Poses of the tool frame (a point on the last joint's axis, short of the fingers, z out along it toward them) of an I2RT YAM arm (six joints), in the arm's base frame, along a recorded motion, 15 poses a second.
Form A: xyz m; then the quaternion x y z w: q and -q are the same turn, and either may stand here.
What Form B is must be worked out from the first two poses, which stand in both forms.
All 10 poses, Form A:
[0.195, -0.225, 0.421, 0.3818, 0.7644, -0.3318, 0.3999]
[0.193, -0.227, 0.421, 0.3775, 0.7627, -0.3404, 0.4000]
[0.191, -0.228, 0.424, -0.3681, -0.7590, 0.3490, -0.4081]
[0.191, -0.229, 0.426, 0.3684, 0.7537, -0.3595, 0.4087]
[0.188, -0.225, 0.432, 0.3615, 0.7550, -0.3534, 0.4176]
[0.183, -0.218, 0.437, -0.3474, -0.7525, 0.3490, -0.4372]
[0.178, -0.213, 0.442, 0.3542, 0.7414, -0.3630, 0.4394]
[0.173, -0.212, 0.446, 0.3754, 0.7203, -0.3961, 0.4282]
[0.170, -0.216, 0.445, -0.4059, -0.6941, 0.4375, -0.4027]
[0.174, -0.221, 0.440, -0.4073, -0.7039, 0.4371, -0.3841]
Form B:
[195, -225, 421, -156.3, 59.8, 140.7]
[193, -227, 421, -154.1, 60.1, 142.5]
[191, -228, 424, -151.5, 61.2, 145.3]
[191, -229, 426, -149.4, 61.8, 146.5]
[188, -225, 432, -150.0, 62.4, 147.3]
[183, -218, 437, -149.4, 64.2, 149.9]
[178, -213, 442, -147.1, 65.3, 150.4]
[173, -212, 446, -142.1, 66.1, 150.2]
[170, -216, 445, -136.3, 66.1, 148.6]
[174, -221, 440, -136.9, 63.7, 147.5]

